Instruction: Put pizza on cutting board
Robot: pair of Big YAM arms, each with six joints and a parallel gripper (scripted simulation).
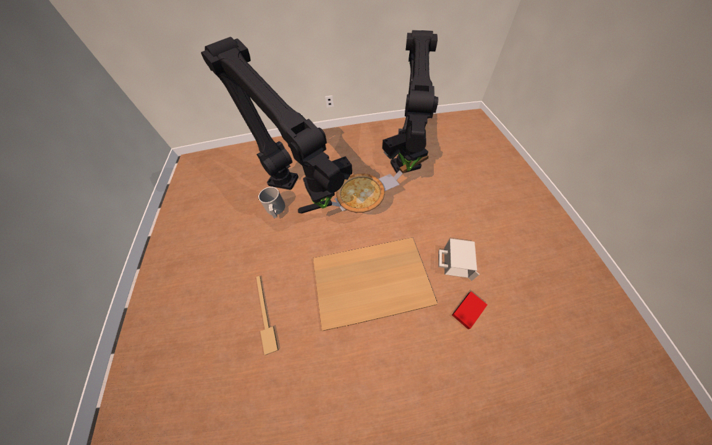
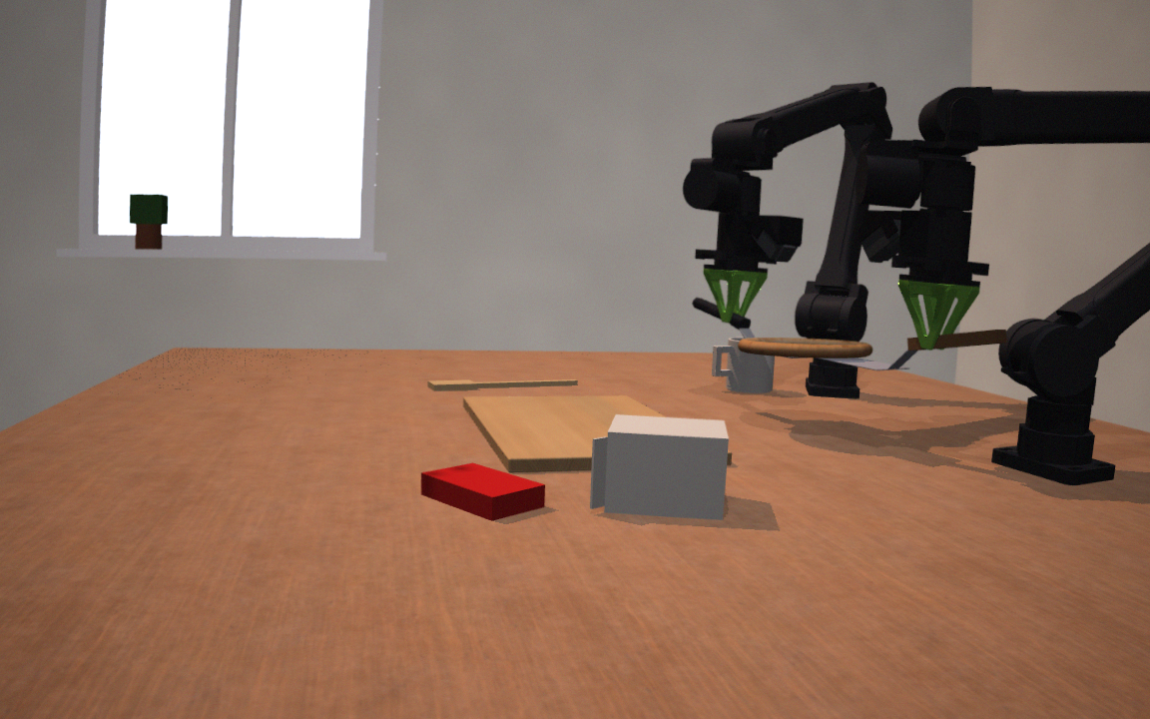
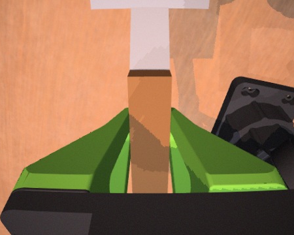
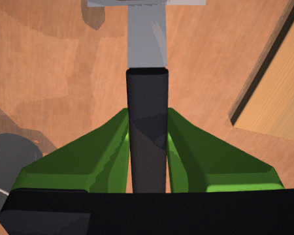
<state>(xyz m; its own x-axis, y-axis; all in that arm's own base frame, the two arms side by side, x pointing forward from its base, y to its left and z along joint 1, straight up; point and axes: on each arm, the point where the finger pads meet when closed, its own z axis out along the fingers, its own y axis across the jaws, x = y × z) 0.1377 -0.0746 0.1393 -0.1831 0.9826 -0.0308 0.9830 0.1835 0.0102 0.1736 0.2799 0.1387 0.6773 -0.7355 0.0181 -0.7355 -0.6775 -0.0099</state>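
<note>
My right hand is 5 cm past the pizza, 13 cm to the right of it and 3 cm above it. Round my right hand: brown-handled turner: 11 cm behind, 28 cm to the left, 2 cm below; black-handled turner: 1 cm to the left, 1 cm below; cutting board: 24 cm ahead, 13 cm to the left, 13 cm below.
The white boxy mug lies 34 cm ahead of my left hand, 10 cm to the left of it and 10 cm below it. The rest, counted from my left hand: brown-handled turner: 3 cm to the right, 2 cm below, 1 cm ahead; then pizza: 19 cm to the right, 7 cm ahead, 3 cm below; then black-handled turner: 31 cm to the right, 12 cm ahead, 1 cm below.
</note>
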